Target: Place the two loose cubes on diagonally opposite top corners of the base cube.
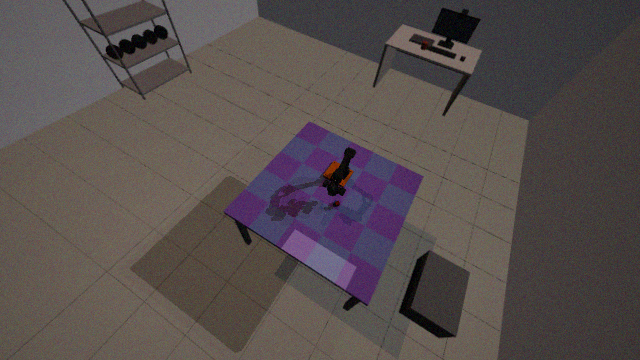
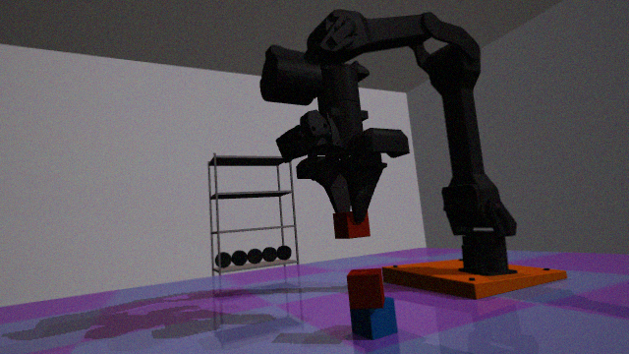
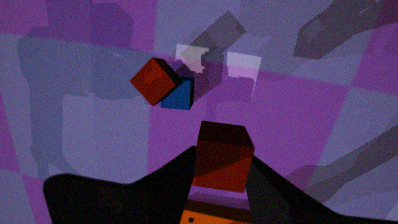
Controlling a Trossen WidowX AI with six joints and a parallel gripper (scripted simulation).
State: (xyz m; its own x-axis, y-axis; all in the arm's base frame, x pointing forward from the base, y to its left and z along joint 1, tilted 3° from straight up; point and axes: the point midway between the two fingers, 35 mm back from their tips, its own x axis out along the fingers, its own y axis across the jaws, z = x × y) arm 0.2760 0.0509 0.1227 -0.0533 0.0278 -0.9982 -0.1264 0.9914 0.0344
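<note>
Right now my gripper tip is 10 mm short of the blue cube, 50 mm to the right of it and 100 mm above it.
</note>
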